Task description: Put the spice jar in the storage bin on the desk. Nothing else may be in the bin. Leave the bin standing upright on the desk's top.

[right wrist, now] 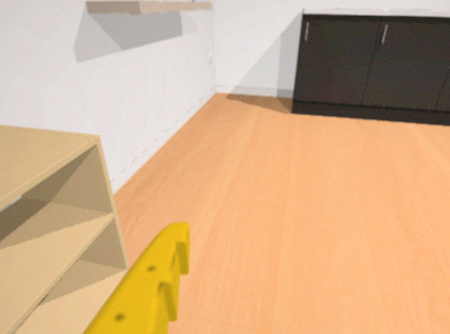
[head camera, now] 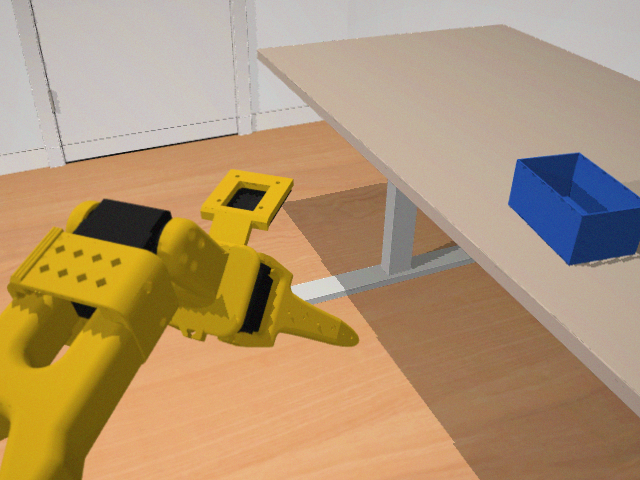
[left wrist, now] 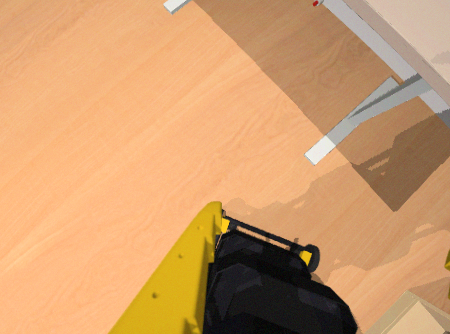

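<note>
The blue storage bin stands upright on the desk, near its front edge at the right of the head view. The visible part of its inside shows bare blue; the near part is hidden by its wall. The spice jar cannot be made out in any view. My left gripper is open and empty, over the floor in front of the desk and well apart from the bin. Its moving jaw shows at the right edge of the left wrist view. My right gripper is fully open; one notched jaw shows.
Desk legs stand under the desk. A tiny red thing shows beneath it, too small to identify. A wooden shelf unit stands at the left, dark cabinets farther back, and a wall shelf hangs above.
</note>
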